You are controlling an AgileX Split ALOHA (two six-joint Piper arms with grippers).
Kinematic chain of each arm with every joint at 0, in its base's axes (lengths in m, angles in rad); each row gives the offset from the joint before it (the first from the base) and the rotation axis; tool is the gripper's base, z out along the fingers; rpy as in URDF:
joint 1: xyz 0 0 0.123 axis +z
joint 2: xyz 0 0 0 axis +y
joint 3: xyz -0.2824 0 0.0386 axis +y
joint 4: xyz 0.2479 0 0.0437 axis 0.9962 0 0.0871
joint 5: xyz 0 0 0 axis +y
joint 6: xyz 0.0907 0 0.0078 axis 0.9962 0 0.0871
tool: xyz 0 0 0 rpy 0 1.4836 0
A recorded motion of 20 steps. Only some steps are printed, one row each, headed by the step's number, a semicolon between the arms.
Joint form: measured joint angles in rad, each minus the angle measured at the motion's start. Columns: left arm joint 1, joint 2, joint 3, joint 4, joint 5, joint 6; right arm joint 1, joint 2, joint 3, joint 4, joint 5, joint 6.
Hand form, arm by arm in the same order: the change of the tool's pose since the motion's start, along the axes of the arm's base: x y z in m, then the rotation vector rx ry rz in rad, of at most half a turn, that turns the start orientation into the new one. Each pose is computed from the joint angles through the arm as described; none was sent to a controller.
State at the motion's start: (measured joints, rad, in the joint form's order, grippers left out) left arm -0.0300 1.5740 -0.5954 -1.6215 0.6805 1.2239; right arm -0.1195 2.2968 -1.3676 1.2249 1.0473 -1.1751
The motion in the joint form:
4: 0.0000 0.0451 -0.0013 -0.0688 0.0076 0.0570; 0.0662 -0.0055 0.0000 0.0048 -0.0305 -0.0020
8: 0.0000 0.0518 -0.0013 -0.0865 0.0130 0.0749; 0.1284 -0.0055 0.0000 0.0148 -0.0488 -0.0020
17: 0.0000 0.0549 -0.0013 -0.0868 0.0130 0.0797; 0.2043 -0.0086 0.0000 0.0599 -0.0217 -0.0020
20: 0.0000 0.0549 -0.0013 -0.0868 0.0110 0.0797; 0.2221 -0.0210 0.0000 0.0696 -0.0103 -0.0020
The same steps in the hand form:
4: 0.0052 -0.0004 -0.0088 -0.0184 0.0078 0.0167; -0.0002 0.0261 0.0010 -0.0199 -0.0157 0.0446
8: 0.0061 -0.0006 -0.0097 -0.0240 0.0027 0.0175; -0.0025 0.0513 0.0007 -0.0259 -0.0219 0.0878
17: 0.0062 -0.0006 -0.0105 -0.0217 0.0027 0.0150; -0.0088 0.0848 0.0055 0.0242 -0.0174 0.1471
20: 0.0063 -0.0005 -0.0106 -0.0201 0.0029 0.0162; -0.0106 0.0928 0.0117 0.0392 -0.0261 0.1651

